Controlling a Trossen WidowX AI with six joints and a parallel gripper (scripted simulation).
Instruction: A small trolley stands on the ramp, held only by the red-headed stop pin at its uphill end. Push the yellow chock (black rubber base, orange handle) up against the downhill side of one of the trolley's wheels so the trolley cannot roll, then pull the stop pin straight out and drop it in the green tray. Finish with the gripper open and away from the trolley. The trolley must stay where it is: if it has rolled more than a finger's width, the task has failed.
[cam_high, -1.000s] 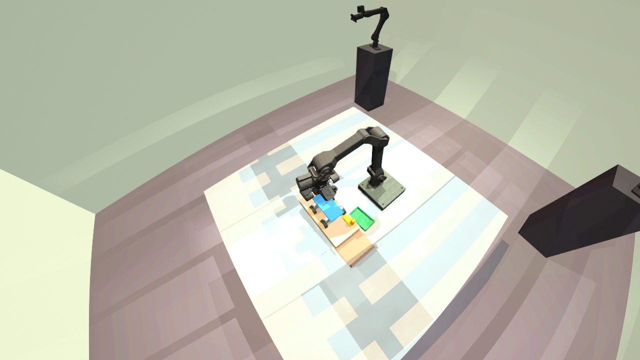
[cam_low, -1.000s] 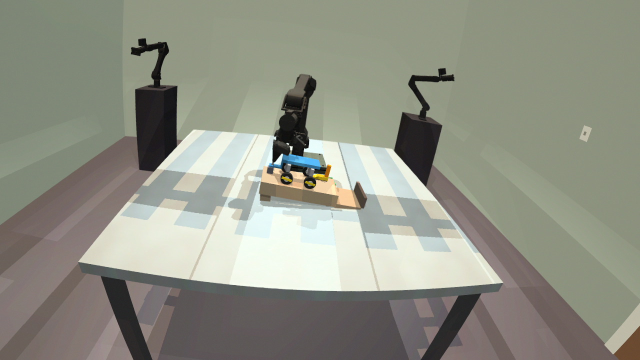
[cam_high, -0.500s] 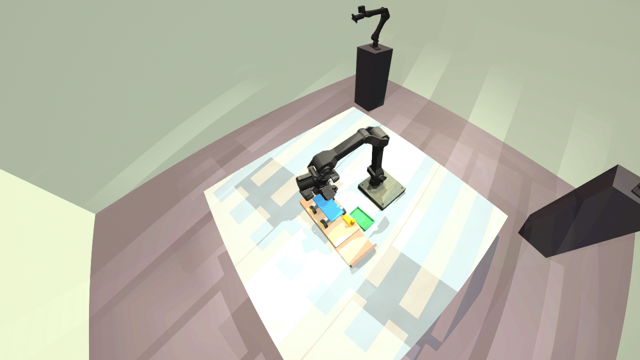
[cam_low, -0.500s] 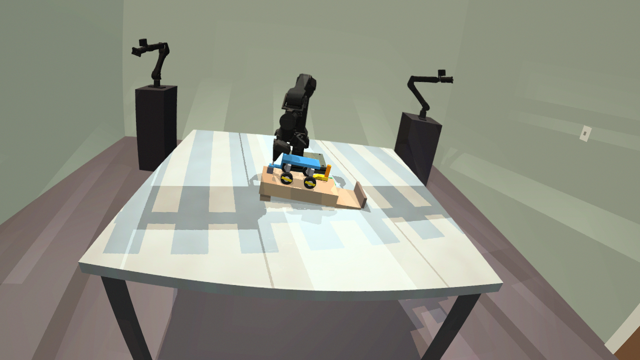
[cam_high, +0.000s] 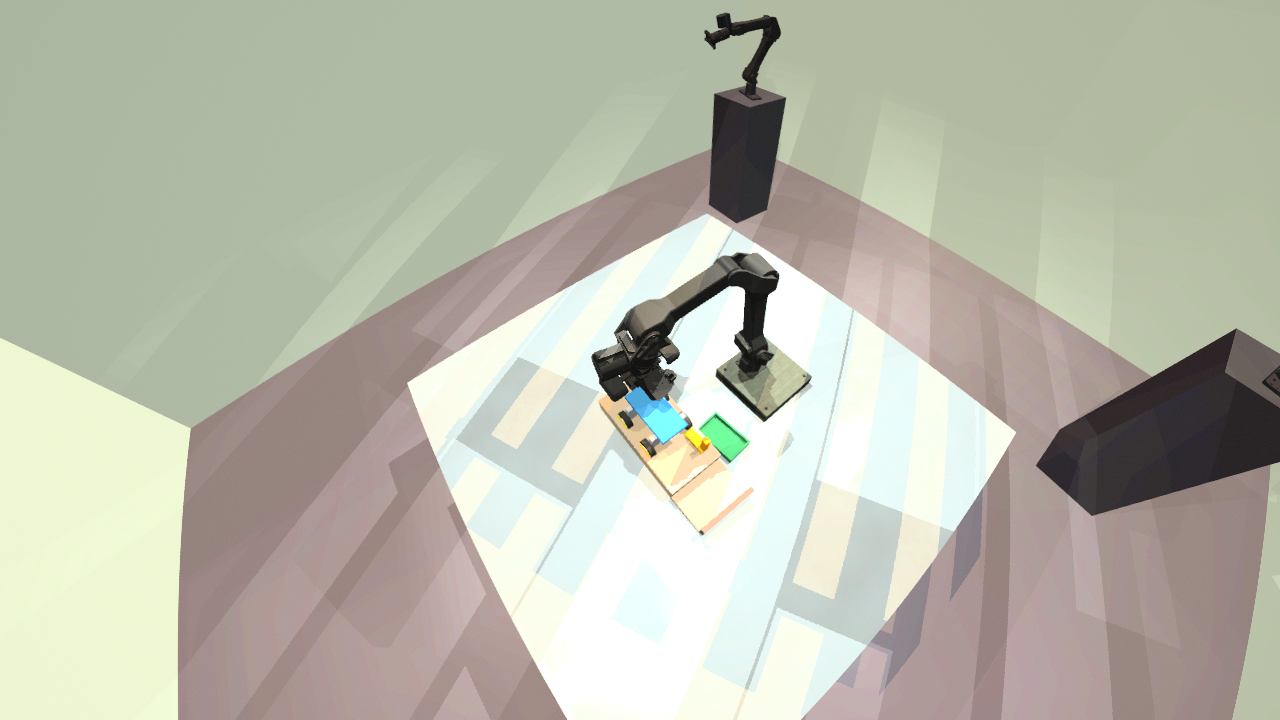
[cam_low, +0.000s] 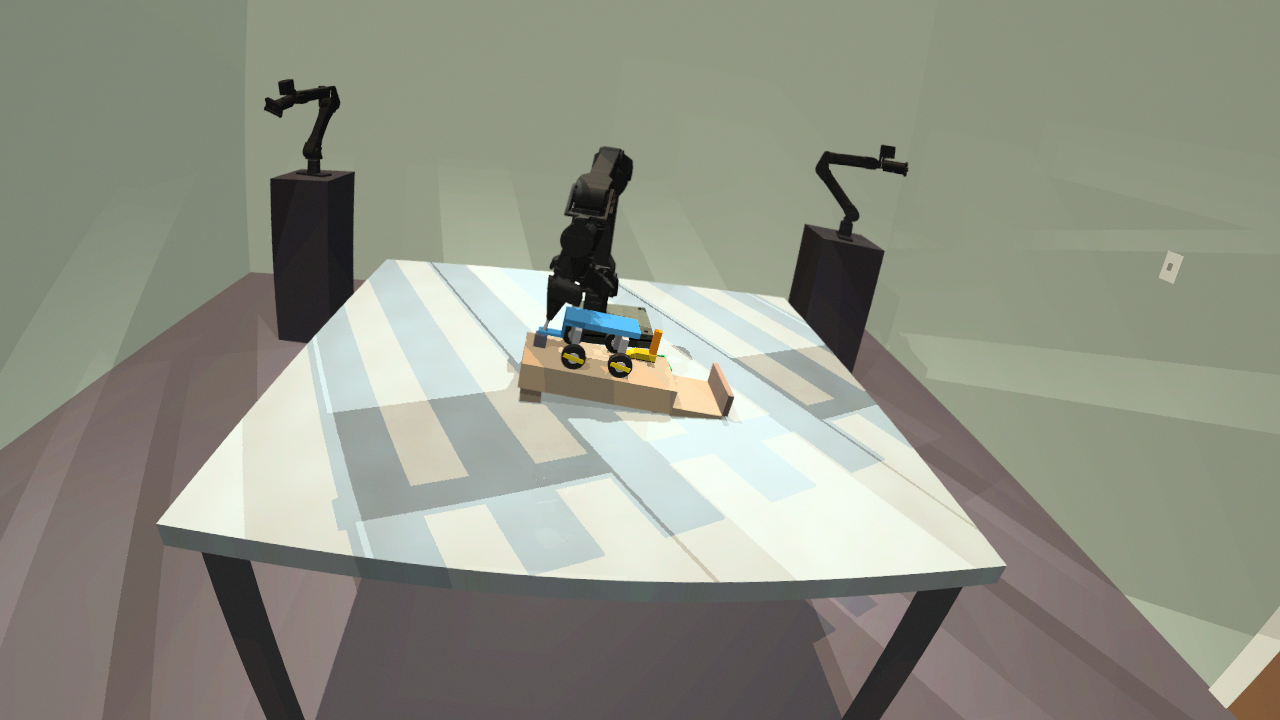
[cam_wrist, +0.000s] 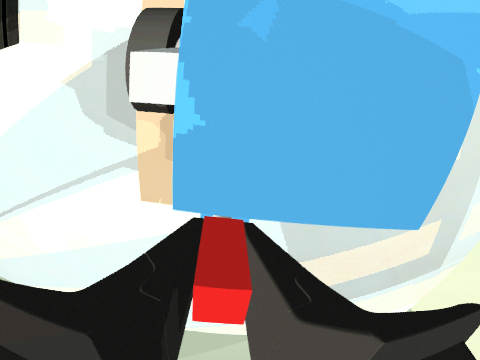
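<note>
My gripper tip is now 120 mm past the green tray, 200 mm to the right of it and 150 mm above it. Also, from my gripper tip: red-headed stop pin (right at my gripper tip); blue trolley (10 mm ahead, 100 mm to the left, 30 mm below); ramp (10 mm ahead, 100 mm to the left, 90 mm below).
</note>
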